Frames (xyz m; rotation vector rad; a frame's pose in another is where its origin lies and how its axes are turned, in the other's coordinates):
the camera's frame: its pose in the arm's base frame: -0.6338 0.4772 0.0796 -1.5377 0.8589 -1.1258
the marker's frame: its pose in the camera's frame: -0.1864 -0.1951 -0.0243 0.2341 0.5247 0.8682
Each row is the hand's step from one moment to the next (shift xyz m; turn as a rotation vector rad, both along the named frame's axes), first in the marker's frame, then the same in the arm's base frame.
Working: the marker's frame: its pose in the arm's base frame: -0.7182 0.6888 0.2263 -0.5349 1.4910 -0.9125

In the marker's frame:
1: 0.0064 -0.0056 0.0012 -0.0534 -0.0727 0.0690
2: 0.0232 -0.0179 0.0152 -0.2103 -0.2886 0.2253
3: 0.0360 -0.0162 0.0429 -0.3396 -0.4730 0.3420
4: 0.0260 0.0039 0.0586 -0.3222 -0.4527 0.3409
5: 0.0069 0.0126 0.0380 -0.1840 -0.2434 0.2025
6: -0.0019 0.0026 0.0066 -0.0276 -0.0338 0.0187
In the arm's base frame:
1: -0.0008 -0.0085 0.0006 0.0616 -0.0161 0.0940
2: 0.0081 -0.0320 0.0010 0.1970 -0.0542 0.3695
3: 0.0334 -0.0473 -0.0064 0.2956 -0.0866 0.6009
4: 0.0539 -0.0314 -0.0154 0.2957 -0.0882 0.5742
5: 0.0382 -0.0067 -0.0120 0.1792 -0.0434 0.3164
6: 0.0072 0.0015 -0.0005 0.0160 -0.0023 0.0446

